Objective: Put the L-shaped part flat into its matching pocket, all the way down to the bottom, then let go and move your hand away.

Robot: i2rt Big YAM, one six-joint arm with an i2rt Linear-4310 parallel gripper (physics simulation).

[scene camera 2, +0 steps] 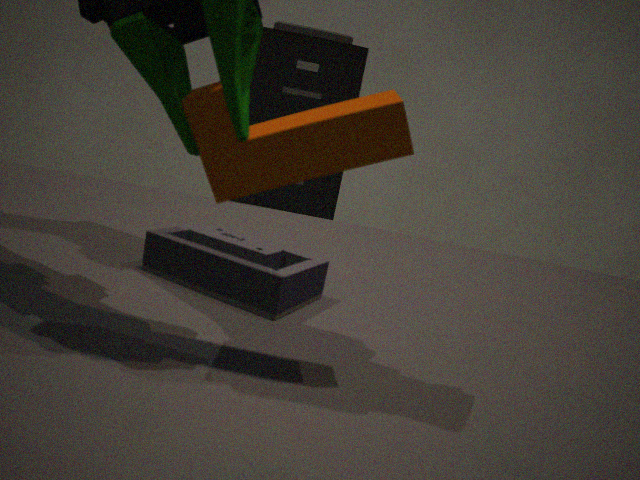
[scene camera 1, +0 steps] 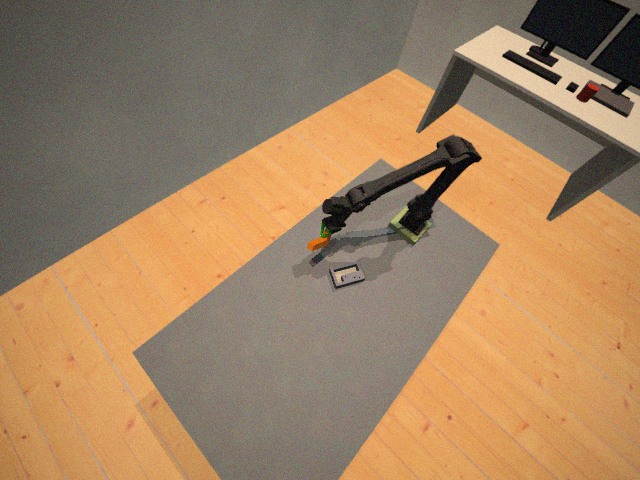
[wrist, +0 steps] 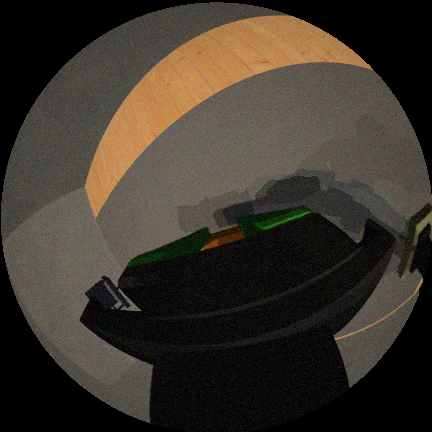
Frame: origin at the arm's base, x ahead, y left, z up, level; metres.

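Where they show: gripper, fingertip midpoint: [scene camera 2: 219,147] [scene camera 1: 323,235] [wrist: 223,228]; arm's base, link origin: [scene camera 1: 411,223].
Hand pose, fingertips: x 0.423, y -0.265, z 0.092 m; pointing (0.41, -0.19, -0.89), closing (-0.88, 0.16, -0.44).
Observation:
Things, the pixels of their centre, and the offset from my fingertips. Level surfaces: height alone.
- orange L-shaped part, body centre: [scene camera 2: 299,118] [wrist: 182,261] [scene camera 1: 319,240] dx +0.039, dy +0.010, dz +0.023 m
- grey block, body centre: [scene camera 2: 234,265] [scene camera 1: 346,274] dx +0.024, dy +0.179, dz -0.111 m
- grey mat, surface height: dz -0.129 m
The orange L-shaped part [scene camera 1: 317,243] [scene camera 2: 310,142] [wrist: 225,237] is held in the air, tilted, its long leg rising to the right in the scene camera 2 view. My gripper [scene camera 2: 219,144] [wrist: 223,228] with green fingers is shut on the part's short leg near the corner. In the scene camera 1 view my gripper [scene camera 1: 325,235] is up and left of the pocket block. The grey block [scene camera 1: 334,279] [scene camera 2: 211,273] [wrist: 103,295] with the L-shaped pocket stands on the mat. The part and the block are apart. In the wrist view most of the part is hidden behind the gripper body.
The grey mat [scene camera 1: 289,361] lies on the wooden floor [scene camera 1: 491,372]. The arm's base plate [scene camera 1: 415,236] is at the mat's back right. A dark cabinet [scene camera 2: 330,72] stands in the background. A white desk [scene camera 1: 496,46] with monitors and a red cup [scene camera 1: 587,91] is at the far right.

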